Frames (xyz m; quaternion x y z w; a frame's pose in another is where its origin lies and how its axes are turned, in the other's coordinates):
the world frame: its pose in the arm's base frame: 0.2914 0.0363 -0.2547 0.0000 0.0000 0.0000 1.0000
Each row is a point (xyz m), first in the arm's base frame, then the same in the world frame.
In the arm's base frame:
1: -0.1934 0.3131 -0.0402
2: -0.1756 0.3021 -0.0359
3: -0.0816 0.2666 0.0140
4: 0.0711 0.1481 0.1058
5: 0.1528 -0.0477 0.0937
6: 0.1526 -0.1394 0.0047
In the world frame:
1: -0.4848 0.2768 0.2145
2: -0.4670 0.2658 0.2188
3: -0.3730 0.2303 0.2687
4: -0.2203 0.1118 0.3605
5: -0.1386 -0.0840 0.3484
6: -0.1388 -0.1757 0.2594

